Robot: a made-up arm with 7 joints.
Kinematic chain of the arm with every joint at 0, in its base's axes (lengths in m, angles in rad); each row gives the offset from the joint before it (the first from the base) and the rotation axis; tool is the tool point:
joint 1: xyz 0 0 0.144 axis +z
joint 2: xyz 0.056 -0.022 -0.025 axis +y
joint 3: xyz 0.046 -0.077 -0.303 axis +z
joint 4: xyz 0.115 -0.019 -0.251 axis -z
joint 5: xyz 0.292 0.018 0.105 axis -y
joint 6: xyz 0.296 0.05 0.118 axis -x
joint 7: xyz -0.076 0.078 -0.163 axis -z
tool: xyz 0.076 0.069 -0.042
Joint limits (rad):
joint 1: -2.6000..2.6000
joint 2: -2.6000..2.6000
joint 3: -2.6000..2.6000
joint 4: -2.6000..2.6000
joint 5: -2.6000..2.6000
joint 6: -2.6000..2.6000
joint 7: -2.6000..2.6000
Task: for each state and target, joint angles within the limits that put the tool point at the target. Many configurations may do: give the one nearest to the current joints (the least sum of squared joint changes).
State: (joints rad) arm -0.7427 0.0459 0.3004 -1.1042 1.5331 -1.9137 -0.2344
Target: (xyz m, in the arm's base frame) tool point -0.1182 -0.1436 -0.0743
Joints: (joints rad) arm -0.8092 0.1040 0.3845 -1.3823 1.6418 -1.9803 -0.2254
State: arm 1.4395 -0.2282 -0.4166 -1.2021 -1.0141 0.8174 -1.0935
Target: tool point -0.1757 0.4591 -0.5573
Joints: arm 1.7101 -0.0938 -0.3524 -1.1299 -0.7884 0.8159 -0.8431
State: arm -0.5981 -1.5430 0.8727 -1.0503 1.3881 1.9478 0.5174
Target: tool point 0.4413 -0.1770 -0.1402
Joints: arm -1.1685 -1.7881 1.3278 -1.3927 0.8446 1.5478 0.3343
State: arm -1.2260 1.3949 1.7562 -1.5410 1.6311 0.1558 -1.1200
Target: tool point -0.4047 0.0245 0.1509
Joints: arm -1.1091 1.2242 1.8801 -1.7885 1.9008 0.0118 -1.0412
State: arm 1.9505 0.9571 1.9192 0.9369 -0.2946 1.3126 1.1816
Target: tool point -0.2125 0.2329 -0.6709
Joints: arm 1.8013 0.6726 1.6152 1.1855 -0.2517 1.3795 1.1948
